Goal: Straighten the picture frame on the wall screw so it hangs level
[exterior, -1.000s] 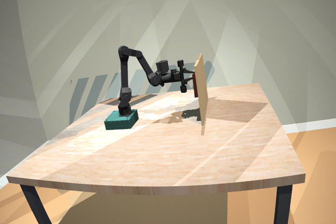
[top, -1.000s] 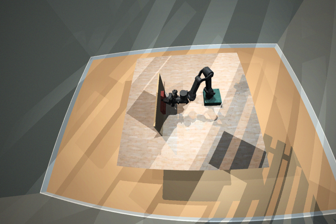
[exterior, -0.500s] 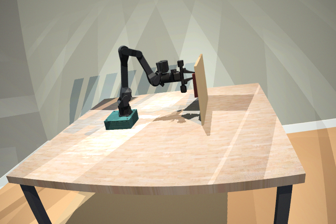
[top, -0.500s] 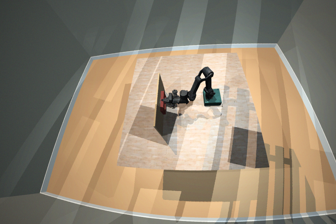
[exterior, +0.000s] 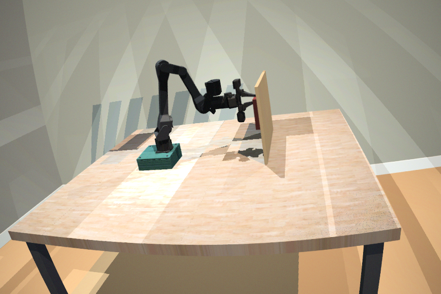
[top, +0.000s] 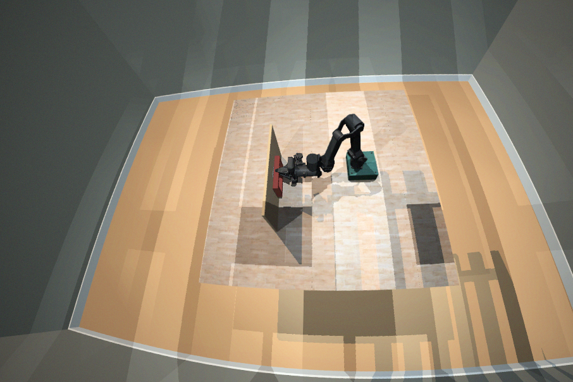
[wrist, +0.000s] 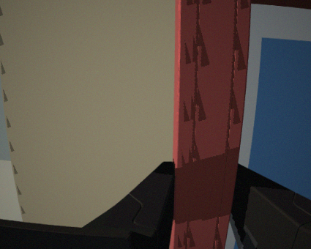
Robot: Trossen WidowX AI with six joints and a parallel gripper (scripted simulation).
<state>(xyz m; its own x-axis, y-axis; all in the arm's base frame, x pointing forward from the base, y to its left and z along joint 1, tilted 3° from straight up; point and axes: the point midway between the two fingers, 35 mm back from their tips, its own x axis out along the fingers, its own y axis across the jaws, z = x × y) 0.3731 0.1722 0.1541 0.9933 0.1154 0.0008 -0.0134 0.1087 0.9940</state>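
Right now my gripper tip is 50 mm above the picture frame. Also, from my gripper tip: wall panel: 10 mm ahead, 10 mm to the left, 60 mm below.
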